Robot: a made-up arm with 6 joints. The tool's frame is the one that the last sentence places.
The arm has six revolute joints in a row. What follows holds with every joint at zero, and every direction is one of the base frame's.
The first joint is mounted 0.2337 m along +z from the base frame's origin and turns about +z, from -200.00 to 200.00 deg.
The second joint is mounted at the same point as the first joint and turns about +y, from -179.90 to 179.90 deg.
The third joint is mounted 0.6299 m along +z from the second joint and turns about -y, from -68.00 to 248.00 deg.
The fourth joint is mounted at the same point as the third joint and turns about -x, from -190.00 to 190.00 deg.
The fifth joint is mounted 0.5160 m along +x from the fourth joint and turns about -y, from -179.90 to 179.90 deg.
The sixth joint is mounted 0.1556 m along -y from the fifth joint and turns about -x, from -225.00 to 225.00 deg.
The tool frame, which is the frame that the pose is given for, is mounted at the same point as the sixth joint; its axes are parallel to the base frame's.
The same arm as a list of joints. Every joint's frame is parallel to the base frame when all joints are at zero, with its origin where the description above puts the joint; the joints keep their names.
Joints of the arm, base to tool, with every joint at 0 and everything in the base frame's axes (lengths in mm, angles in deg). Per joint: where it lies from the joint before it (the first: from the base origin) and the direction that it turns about. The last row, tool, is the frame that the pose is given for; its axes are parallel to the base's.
joint 1: axis +z offset 0 0 233.7
joint 2: axis +y offset 0 0 0
joint 3: axis -y offset 0 0 629.9
joint 4: axis -x offset 0 0 0
joint 5: axis -y offset 516 0 0
joint 6: axis -x offset 0 -155.6 0
tool: offset 0 0 0
Joint limits (deg, base to tool): -200..200 -179.9..179.9 -68..248 -190..190 -179.9..179.9 -225..225

